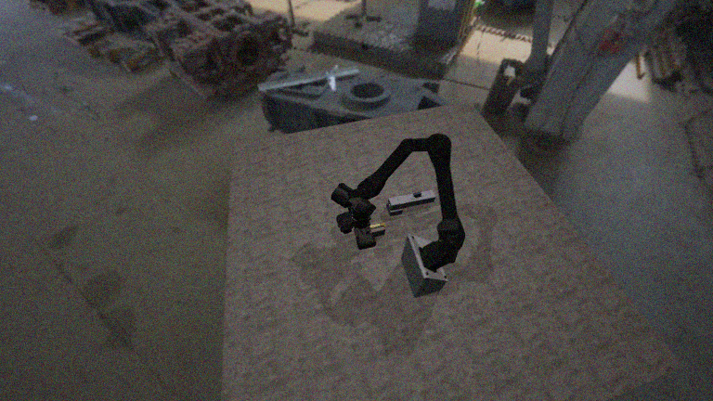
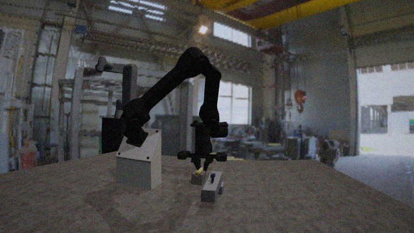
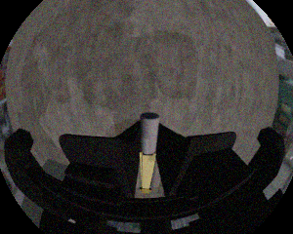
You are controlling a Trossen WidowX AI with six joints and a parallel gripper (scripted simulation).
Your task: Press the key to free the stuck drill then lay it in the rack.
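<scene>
My gripper tip is now 40 mm to the left of the drill and 30 mm below it. The rest, counted from my gripper tip: dark key: 230 mm to the right, 110 mm ahead, 40 mm above; grey holder block: 210 mm to the right, 100 mm ahead, 30 mm above; grey rack: 50 mm to the right, 10 mm above.
</scene>
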